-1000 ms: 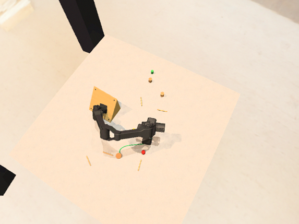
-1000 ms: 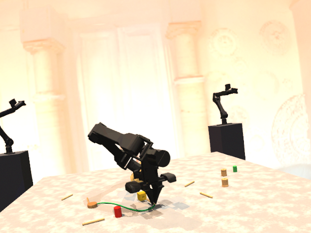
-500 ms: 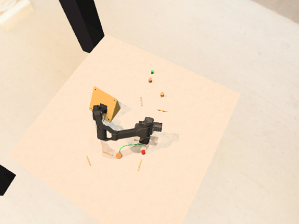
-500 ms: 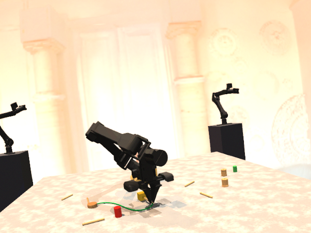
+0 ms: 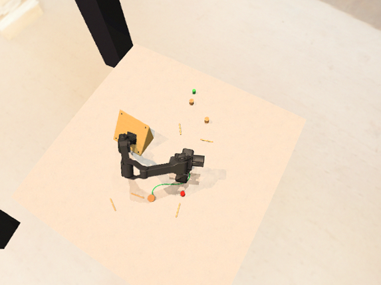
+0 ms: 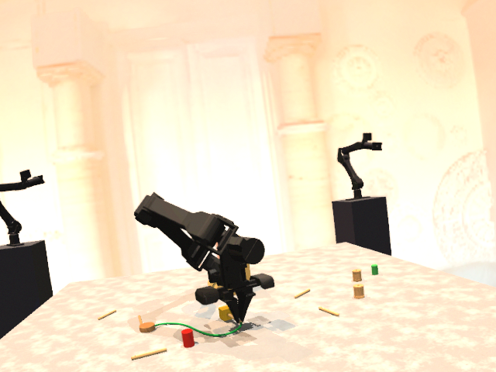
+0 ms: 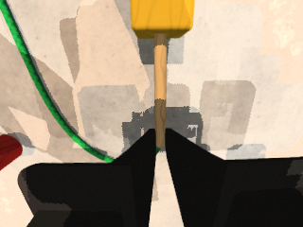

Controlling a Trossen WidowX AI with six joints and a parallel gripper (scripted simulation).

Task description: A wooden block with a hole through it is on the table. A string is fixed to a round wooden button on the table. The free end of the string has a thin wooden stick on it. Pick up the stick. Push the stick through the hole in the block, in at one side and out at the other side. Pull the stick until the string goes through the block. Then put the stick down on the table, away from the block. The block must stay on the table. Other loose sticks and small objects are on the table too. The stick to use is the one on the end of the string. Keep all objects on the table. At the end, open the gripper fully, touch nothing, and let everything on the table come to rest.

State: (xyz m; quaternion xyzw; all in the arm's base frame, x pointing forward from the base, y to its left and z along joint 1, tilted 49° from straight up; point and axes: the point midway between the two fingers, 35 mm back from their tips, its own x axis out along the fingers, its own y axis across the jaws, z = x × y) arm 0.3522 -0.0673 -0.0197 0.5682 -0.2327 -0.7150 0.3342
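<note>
Now: gripper tip 80 mm past the yellow block and 20 mm to the left of it. From my gripper tip the other things lie so: red cylinder: 130 mm to the right, 50 mm ahead; round wooden button: 220 mm to the right, 100 mm behind, 10 mm below; thin wooden stick: 10 mm behind.
</note>
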